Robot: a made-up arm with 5 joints.
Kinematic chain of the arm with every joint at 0, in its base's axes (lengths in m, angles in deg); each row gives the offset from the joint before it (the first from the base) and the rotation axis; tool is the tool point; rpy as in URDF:
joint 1: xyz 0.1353 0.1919 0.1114 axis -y
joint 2: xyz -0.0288 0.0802 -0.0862 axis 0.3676 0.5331 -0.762
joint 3: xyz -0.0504 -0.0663 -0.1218 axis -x
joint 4: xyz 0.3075 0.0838 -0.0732 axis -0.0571 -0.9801 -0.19
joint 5: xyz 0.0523 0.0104 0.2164 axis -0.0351 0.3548 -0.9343
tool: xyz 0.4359 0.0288 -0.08 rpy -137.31 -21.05 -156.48
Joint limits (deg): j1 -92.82..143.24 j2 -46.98..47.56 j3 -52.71..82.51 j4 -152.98..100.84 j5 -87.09..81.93
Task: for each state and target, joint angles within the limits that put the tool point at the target. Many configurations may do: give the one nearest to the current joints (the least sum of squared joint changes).
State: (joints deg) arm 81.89 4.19 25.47 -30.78 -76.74
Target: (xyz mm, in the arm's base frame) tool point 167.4 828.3 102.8
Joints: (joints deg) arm 78.86 -33.84 0.03 10.58 -87.09
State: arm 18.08 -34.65 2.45 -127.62 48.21
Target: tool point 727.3 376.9 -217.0
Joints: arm 31.96 -46.98 -21.81 -112.20 38.91
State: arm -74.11 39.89 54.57 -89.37 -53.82
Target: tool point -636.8 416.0 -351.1
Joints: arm -80.33 35.82 52.29 -82.06 -71.42
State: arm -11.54 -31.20 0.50 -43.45 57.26
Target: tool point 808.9 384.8 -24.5
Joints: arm 1.19 -46.98 1.71 -35.43 51.73
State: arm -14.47 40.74 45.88 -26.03 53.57
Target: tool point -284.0 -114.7 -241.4
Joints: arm -45.41 47.56 17.03 -42.96 76.72
